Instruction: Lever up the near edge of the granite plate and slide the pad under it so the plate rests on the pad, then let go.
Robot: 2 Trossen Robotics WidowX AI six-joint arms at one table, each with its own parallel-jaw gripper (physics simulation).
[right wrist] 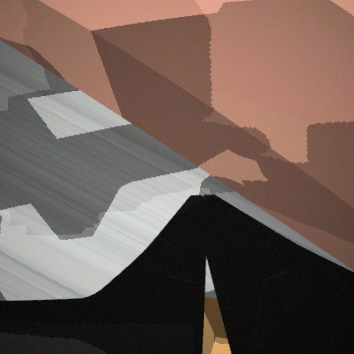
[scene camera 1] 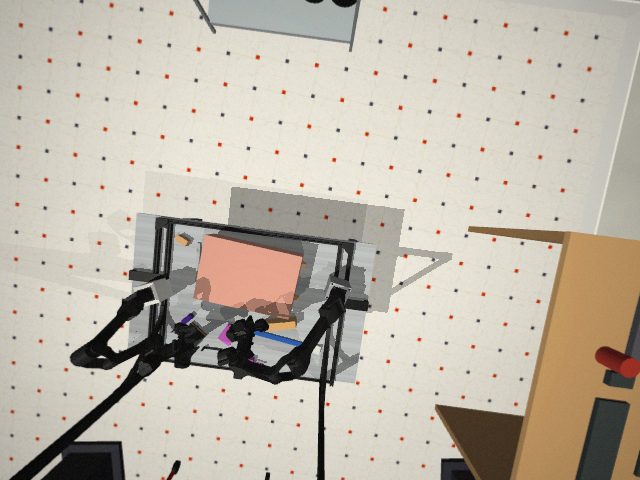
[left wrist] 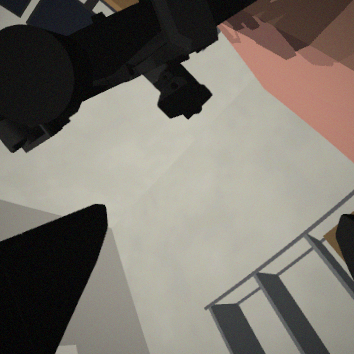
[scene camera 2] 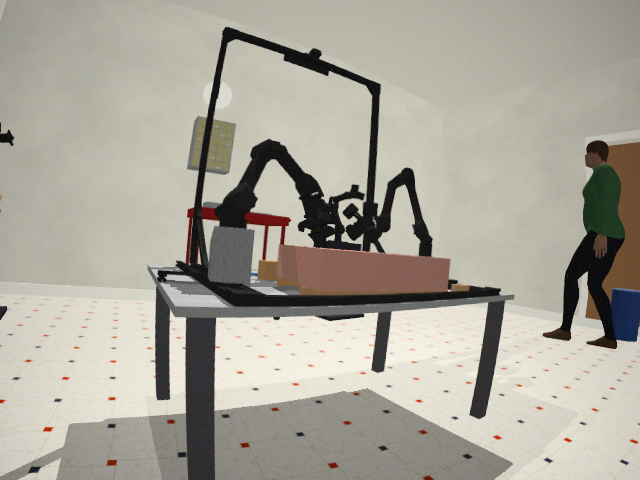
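Seen in the pictures: left gripper, between the fingertips: (scene camera 1: 198, 336) (left wrist: 222, 220) (scene camera 2: 356, 221); right gripper, between the fingertips: (right wrist: 201, 206) (scene camera 1: 250, 315); left arm's base, origin of its link: (scene camera 1: 146, 295); right arm's base, origin of its link: (scene camera 1: 338, 293) (scene camera 2: 231, 235).
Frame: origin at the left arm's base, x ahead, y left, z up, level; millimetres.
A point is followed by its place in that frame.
The granite plate (scene camera 1: 247, 269) @[x 498, y -4, z 5 mm] (scene camera 2: 366, 272) @[x 641, y 49, z -47 mm] (left wrist: 309, 81) @[x 466, y -109, z 5 mm] (right wrist: 267, 84) @[x 462, y -181, z 5 mm] is a large pink slab on the table. My right gripper (scene camera 1: 244, 328) (scene camera 2: 323, 233) (right wrist: 201, 206) @[x 445, y -223, z -6 mm] is shut and empty. Its tips touch the table at the foot of the plate's near side. The orange pad (scene camera 1: 282, 326) @[x 564, y -330, z -53 mm] lies at the plate's near edge, just right of the right gripper; a strip of it shows in the right wrist view (right wrist: 211, 333) @[x 468, y -296, z -60 mm]. My left gripper (scene camera 1: 186, 335) @[x 255, y -212, z 121 mm] (scene camera 2: 357, 224) @[x 255, y -212, z 121 mm] (left wrist: 222, 220) @[x 255, y -212, z 121 mm] is open and empty. It is left of the right gripper and points up, away from the table.
A blue bar (scene camera 1: 277, 338) @[x 506, y -408, z -109 mm], a magenta piece (scene camera 1: 224, 334) @[x 244, y -317, z -108 mm] and a purple piece (scene camera 1: 189, 317) @[x 105, y -178, z -91 mm] lie near the grippers. A small orange block (scene camera 1: 182, 239) @[x 196, y 212, z -86 mm] sits at the far left corner. A black frame (scene camera 1: 256, 230) @[x 558, y 156, z -102 mm] (scene camera 2: 372, 143) @[x -117, y -359, z 570 mm] rims the table (scene camera 1: 142, 238) @[x -17, y 272, z -116 mm] (scene camera 2: 270, 307) @[x 949, y 7, z -116 mm].
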